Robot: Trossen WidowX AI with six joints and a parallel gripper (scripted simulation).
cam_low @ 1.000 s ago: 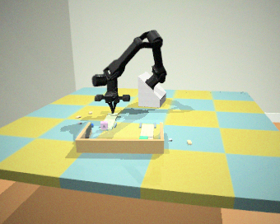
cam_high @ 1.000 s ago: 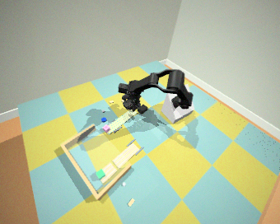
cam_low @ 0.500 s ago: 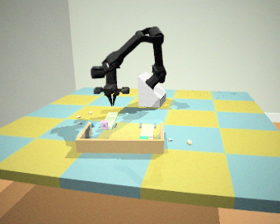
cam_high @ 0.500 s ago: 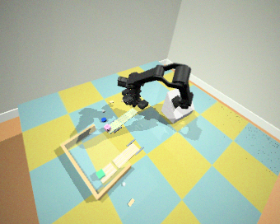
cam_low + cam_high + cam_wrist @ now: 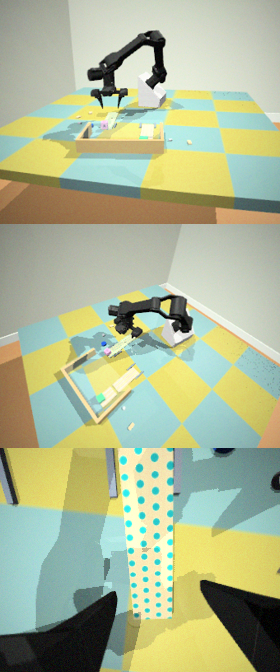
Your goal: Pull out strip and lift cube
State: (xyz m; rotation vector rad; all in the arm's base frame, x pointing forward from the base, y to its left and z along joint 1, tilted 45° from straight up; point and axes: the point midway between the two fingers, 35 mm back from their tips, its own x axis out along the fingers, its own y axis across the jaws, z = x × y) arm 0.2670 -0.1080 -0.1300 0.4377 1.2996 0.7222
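Right now my gripper tip is 15 cm short of the blue object, 6 cm to the left of it and 4 cm above it.
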